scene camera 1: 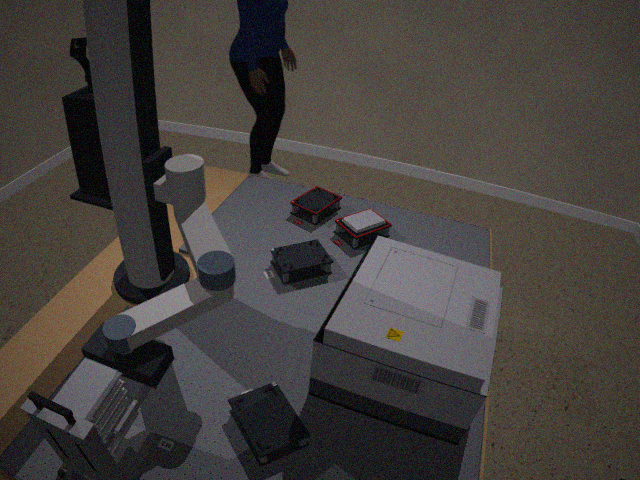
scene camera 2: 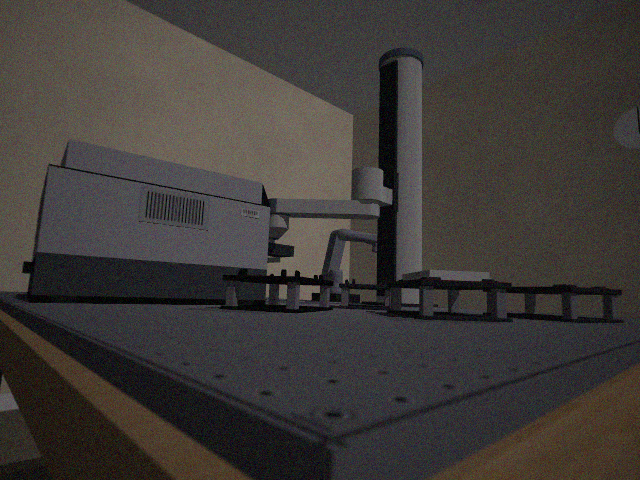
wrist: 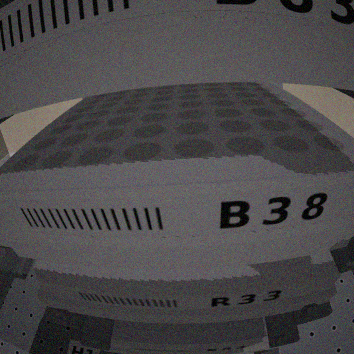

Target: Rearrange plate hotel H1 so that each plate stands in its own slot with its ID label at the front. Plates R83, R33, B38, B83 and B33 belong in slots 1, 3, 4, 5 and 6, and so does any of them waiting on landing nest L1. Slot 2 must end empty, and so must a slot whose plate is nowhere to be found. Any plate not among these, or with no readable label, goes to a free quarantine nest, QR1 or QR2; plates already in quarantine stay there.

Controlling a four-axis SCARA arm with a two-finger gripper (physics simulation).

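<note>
Hotel H1 (scene camera 1: 80,429) (wrist: 72,327) stands at the lower left in scene camera 1, with several pale plates in it. In the wrist view plate B38 (wrist: 175,215) has its label facing the camera, with plate R33 (wrist: 195,299) below it. A plate (wrist: 165,45) above B38 has a cut-off label starting with B; a lower label is unreadable. My gripper (scene camera 1: 129,361) (scene camera 2: 280,250) is open and empty at the hotel; its fingertips are hard to make out. A white plate (scene camera 1: 363,221) (scene camera 2: 454,274) lies on a red-edged nest (scene camera 1: 356,240); another red-edged nest (scene camera 1: 316,200) holds no plate.
Two dark nests (scene camera 1: 302,258) (scene camera 1: 268,423) stand on the grey table; their labels are unreadable. A large pale instrument (scene camera 1: 408,310) (scene camera 2: 155,222) stands beside them. The arm's column (scene camera 1: 118,129) (scene camera 2: 409,155) rises behind. A person (scene camera 1: 261,77) stands beyond the table.
</note>
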